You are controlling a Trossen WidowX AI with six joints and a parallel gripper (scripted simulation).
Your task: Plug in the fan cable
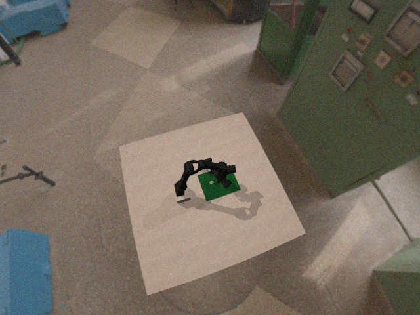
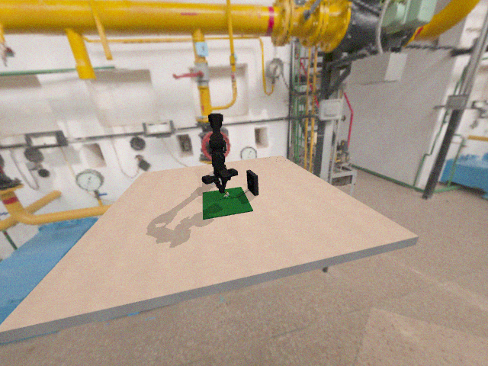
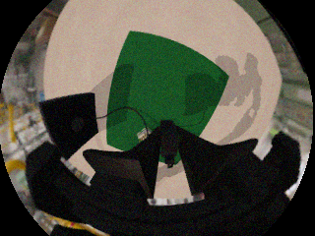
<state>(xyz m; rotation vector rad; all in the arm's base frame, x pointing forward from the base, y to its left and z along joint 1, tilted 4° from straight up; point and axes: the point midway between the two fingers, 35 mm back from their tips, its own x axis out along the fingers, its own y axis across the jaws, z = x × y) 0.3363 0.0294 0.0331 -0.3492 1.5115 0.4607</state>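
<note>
The green board is 10 mm to the left of my gripper tip and 80 mm below it. Round my gripper tip: dark plug 10 mm behind, 10 mm above; black fan 90 mm behind, 170 mm to the left, 10 mm below.
</note>
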